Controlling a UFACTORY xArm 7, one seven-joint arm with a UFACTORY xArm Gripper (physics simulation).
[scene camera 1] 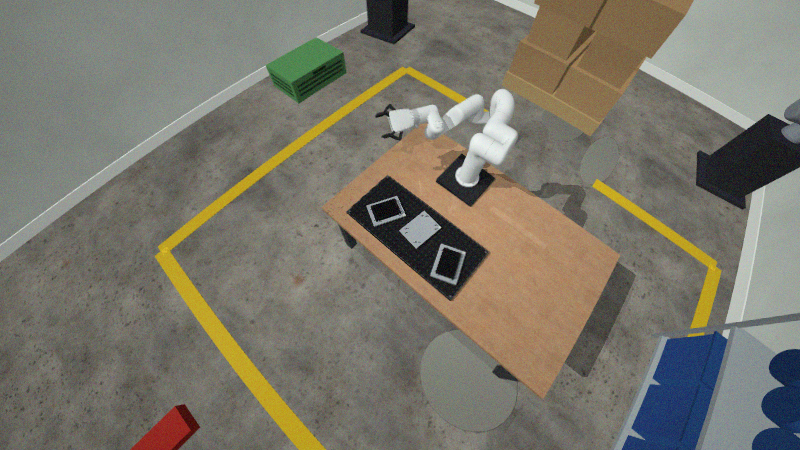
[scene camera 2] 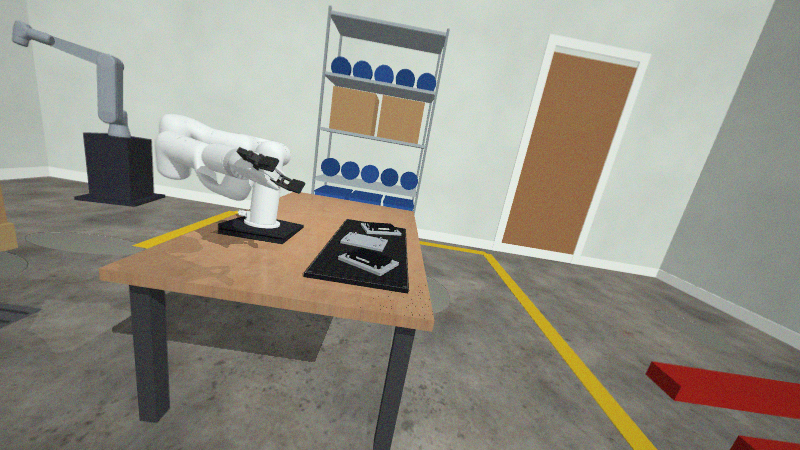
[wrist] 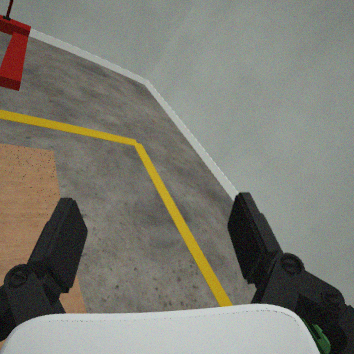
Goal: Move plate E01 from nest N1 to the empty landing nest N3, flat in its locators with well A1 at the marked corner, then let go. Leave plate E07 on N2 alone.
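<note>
The black mat (scene camera 1: 472,257) (scene camera 2: 324,269) bears three light-grey nests in a row. The middle nest (scene camera 1: 420,228) (scene camera 2: 364,241) is empty. A black plate (scene camera 1: 386,209) (scene camera 2: 366,259) sits in the nest at the mat's left end in scene camera 1, the near end in scene camera 2. Another black plate (scene camera 1: 449,264) (scene camera 2: 381,227) sits in the nest at the other end. Plate labels, nest labels and the A1 corner marks are too small to read. My gripper (scene camera 1: 382,125) (scene camera 2: 278,172) (wrist: 157,211) is open and empty, raised well above table height, away from the nests and pointing sideways.
The wooden table (scene camera 1: 525,279) (scene camera 2: 268,279) (wrist: 25,200) carries the mat and the arm's black base plate (scene camera 1: 447,181) (scene camera 2: 232,228). A green crate (scene camera 1: 307,61) stands on the floor beyond the yellow line (scene camera 1: 279,162). Cardboard boxes (scene camera 1: 593,72) stand behind the arm.
</note>
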